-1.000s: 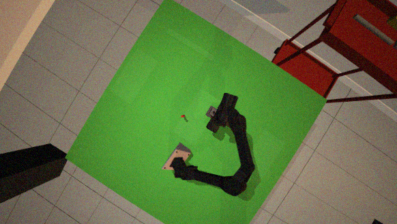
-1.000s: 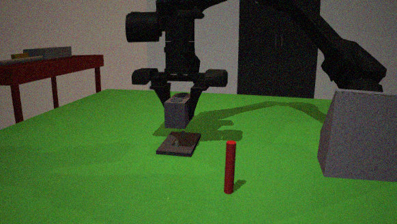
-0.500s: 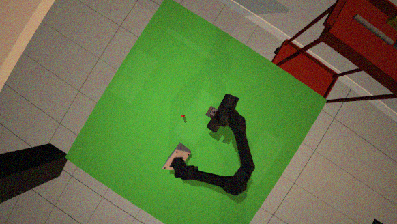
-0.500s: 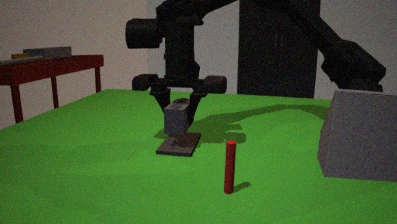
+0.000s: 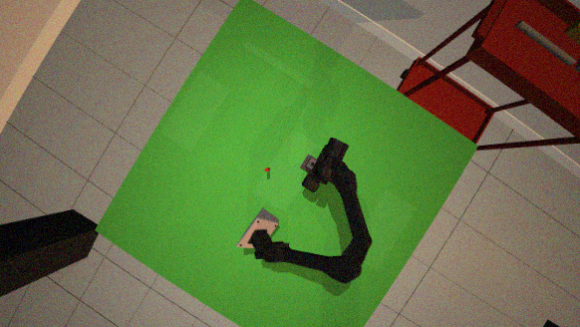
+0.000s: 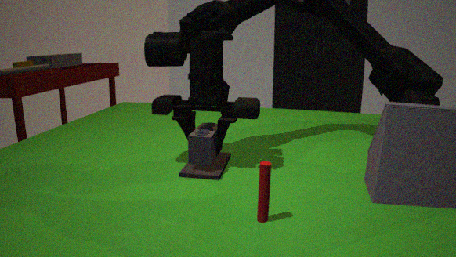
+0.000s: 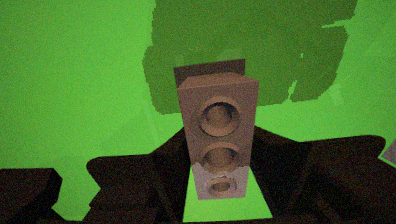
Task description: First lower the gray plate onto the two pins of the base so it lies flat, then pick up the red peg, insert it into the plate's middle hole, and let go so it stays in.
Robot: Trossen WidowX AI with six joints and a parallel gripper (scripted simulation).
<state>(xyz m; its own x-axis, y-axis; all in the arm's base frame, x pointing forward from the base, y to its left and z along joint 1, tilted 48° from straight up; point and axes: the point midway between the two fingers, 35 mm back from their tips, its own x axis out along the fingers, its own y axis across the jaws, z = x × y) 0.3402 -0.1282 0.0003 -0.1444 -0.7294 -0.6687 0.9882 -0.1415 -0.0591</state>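
The gray base lies 20 mm below my gripper tip. Also, from my gripper tip: gray plate 30 mm above; red peg 110 mm behind, 180 mm to the left, 10 mm above.
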